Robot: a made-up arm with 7 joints.
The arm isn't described. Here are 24 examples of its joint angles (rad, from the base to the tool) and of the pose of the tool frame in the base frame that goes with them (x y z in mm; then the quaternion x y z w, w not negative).
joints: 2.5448 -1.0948 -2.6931 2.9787 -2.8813 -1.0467 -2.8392
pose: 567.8 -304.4 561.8 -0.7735 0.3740 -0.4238 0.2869
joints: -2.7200 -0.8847 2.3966 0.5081 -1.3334 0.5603 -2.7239
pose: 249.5 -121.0 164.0 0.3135 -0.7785 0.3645 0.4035
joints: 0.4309 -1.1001 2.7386 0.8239 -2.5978 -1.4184 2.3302
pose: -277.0 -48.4 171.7 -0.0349 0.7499 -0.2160 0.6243
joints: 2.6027 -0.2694 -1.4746 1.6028 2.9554 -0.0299 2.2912
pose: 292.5 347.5 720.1 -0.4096 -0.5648 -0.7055 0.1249
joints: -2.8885 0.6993 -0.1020 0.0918 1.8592 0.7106 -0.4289
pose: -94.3 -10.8 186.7 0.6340 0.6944 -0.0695 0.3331
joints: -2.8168 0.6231 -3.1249 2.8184 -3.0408 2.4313 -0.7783
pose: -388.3 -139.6 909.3 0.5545 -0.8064 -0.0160 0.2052
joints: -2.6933 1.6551 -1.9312 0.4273 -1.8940 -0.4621 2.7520
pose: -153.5 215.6 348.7 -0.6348 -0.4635 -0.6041 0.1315
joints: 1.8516 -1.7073 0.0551 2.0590 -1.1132 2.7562 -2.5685
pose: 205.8 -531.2 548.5 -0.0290 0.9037 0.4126 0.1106
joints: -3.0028 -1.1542 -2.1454 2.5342 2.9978 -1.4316 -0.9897
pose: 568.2 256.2 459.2 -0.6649 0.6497 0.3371 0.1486
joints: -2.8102 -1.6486 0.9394 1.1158 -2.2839 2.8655 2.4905
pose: 426.0 -126.9 558.7 -0.5574 0.6002 0.2840 0.4984
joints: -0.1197 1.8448 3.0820 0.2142 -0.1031 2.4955 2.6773
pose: 82.5 5.3 424.2 0.9648 0.1482 0.2113 0.0500
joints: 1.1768 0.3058 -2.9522 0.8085 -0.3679 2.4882 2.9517
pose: -63.8 -212.6 551.2 -0.5800 -0.4841 -0.4106 0.5105
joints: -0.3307 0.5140 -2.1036 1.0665 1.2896 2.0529 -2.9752
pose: -112.9 -352.5 599.0 0.8331 0.2188 0.4290 0.2720
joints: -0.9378 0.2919 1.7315 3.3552 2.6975 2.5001 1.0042
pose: -30.4 -236.4 939.0 -0.2637 -0.9121 0.0212 0.3131
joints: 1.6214 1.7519 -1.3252 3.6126 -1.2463 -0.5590 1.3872
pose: -246.4 609.2 193.6 0.1392 -0.8471 -0.3910 0.3319
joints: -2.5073 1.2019 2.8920 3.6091 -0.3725 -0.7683 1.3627
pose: -567.5 -306.3 336.4 0.8683 -0.2476 -0.4148 0.1126
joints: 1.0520 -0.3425 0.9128 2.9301 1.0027 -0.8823 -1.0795
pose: -55.0 -179.9 1022.7 -0.0764 0.3195 -0.5395 0.7753
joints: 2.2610 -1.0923 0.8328 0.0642 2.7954 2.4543 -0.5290
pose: -150.6 -109.4 473.5 0.1199 -0.4548 0.8457 0.2521
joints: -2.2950 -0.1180 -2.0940 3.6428 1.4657 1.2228 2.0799
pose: 76.2 -148.2 1024.8 -0.3016 -0.4325 0.7116 0.4644
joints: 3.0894 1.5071 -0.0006 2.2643 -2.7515 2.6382 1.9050
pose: -672.3 65.2 187.7 -0.1639 0.0395 -0.7098 0.6840
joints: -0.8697 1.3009 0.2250 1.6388 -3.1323 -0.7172 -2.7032
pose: 368.5 -296.8 55.9 -0.8022 0.5573 0.1614 0.1407
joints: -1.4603 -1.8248 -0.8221 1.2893 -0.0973 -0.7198 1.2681
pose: -360.8 439.4 517.9 -0.4335 0.2105 0.8612 0.1616
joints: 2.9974 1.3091 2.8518 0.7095 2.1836 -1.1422 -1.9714
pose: -90.9 -132.5 605.5 0.6272 -0.5938 0.4848 0.1378
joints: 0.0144 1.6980 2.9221 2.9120 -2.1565 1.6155 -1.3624
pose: 752.2 73.5 250.6 -0.6838 -0.6267 -0.2447 0.2824
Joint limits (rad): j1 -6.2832..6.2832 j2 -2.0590..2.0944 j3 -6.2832..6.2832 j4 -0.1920..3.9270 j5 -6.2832..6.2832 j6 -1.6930..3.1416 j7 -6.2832..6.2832
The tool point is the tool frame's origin. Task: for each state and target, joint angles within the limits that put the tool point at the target. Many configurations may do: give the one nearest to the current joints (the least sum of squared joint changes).
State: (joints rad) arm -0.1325 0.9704 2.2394 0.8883 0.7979 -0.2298 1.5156
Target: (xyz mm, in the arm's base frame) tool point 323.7 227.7 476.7
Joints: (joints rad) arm -0.6903 1.2043 1.9617 0.7061 0.8759 -0.3408 1.5156
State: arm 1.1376 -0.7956 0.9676 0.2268 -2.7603 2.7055 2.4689
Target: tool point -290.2 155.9 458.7
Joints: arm 0.8364 -0.8963 1.4762 0.4296 -2.9088 2.4895 2.4689
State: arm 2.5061 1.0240 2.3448 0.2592 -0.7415 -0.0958 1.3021
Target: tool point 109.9 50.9 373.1
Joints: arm 3.1597 0.7074 3.0887 -0.1392 -0.9898 -0.2073 1.3021
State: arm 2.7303 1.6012 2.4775 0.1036 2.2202 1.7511 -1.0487
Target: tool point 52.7 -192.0 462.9
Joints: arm 3.0688 1.1390 2.0385 0.1627 2.3447 1.5189 -1.0487
